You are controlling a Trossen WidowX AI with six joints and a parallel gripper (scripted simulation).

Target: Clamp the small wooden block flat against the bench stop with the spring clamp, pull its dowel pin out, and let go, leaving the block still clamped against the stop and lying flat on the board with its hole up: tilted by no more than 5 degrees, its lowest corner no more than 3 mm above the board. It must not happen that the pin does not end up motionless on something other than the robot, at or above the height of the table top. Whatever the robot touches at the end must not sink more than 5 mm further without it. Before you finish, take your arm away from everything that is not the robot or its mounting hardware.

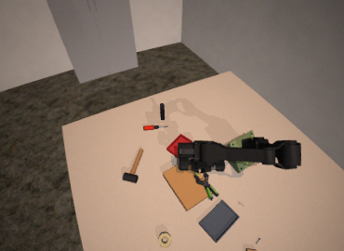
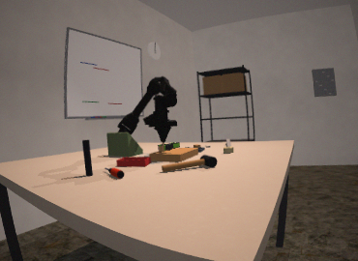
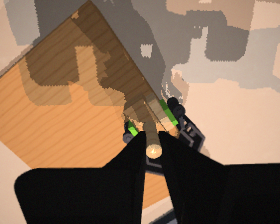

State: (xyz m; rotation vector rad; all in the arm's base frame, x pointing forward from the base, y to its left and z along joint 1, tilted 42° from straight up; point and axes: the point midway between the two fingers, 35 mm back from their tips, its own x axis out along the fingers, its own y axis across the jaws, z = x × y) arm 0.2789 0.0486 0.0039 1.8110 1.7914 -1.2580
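My gripper is now 40 mm above the dowel pin. Round my hand: red tray: 200 mm to the right, 100 mm below, 20 mm ahead; then wooden board: 90 mm below, 60 mm ahead, 10 mm to the left; then wooden block: 60 mm below.
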